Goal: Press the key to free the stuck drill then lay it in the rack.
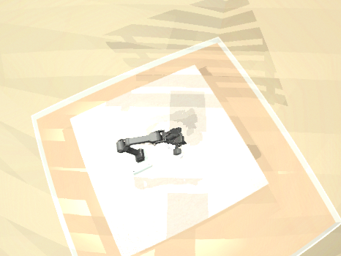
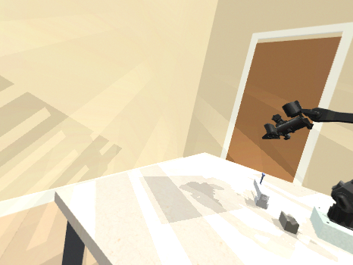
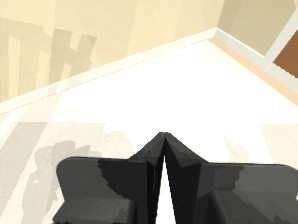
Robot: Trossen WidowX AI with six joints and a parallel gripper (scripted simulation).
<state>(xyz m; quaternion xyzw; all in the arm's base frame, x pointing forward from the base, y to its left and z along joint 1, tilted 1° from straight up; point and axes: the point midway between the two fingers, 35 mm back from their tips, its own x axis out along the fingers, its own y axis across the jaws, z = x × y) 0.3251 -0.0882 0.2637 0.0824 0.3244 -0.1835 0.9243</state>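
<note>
Right now the blue key is 210 mm below my gripper tip, 60 mm behind it and 50 mm to the left of it. Also, from my gripper tip: grey rack: 290 mm below, 210 mm to the left, 200 mm behind; then drill: 260 mm below, 100 mm to the left, 70 mm behind.
</note>
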